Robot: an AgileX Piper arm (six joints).
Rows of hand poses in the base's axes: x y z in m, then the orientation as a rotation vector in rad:
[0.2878, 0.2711, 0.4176, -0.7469, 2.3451, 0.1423]
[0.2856, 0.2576, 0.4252, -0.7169, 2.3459, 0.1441]
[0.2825, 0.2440, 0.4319, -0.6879, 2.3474, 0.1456]
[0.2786, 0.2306, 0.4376, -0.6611, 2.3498, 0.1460]
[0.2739, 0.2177, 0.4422, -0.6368, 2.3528, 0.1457]
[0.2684, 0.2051, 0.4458, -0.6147, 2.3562, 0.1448]
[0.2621, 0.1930, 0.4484, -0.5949, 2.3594, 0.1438]
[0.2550, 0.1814, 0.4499, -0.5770, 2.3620, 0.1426]
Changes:
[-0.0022, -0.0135, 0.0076, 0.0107, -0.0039, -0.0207]
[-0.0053, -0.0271, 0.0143, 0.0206, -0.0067, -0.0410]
[-0.0092, -0.0405, 0.0200, 0.0287, -0.0085, -0.0602]
[-0.0139, -0.0534, 0.0246, 0.0354, -0.0093, -0.0779]
[-0.0194, -0.0660, 0.0282, 0.0409, -0.0094, -0.0943]
[-0.0257, -0.0781, 0.0308, 0.0456, -0.0093, -0.1091]
[-0.0328, -0.0897, 0.0323, 0.0496, -0.0095, -0.1225]

